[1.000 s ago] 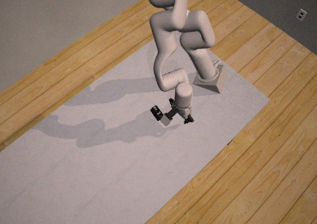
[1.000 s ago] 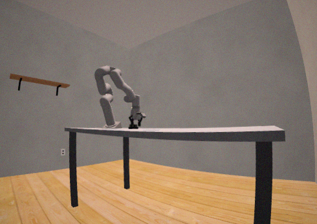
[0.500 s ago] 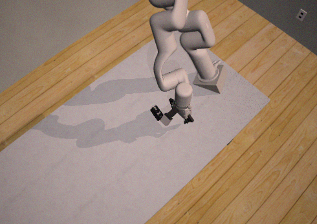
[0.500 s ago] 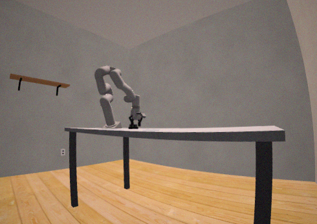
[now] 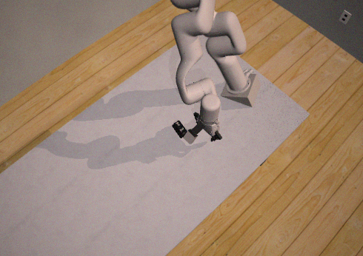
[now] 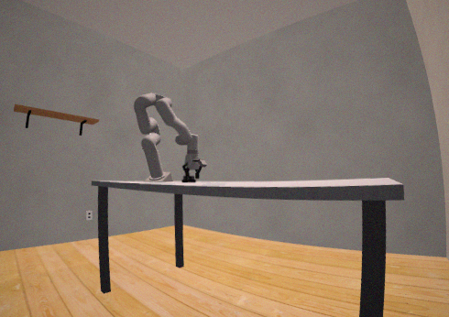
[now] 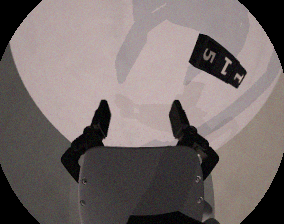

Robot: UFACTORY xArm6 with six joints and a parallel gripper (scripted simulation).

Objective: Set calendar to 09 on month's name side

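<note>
Now: hand 80 mm short of the black cube, 80 mm to the left of it and 10 mm above it. From my hand the other things lie so: black date cube (80 mm ahead, 110 mm to the right, 10 mm below).
</note>
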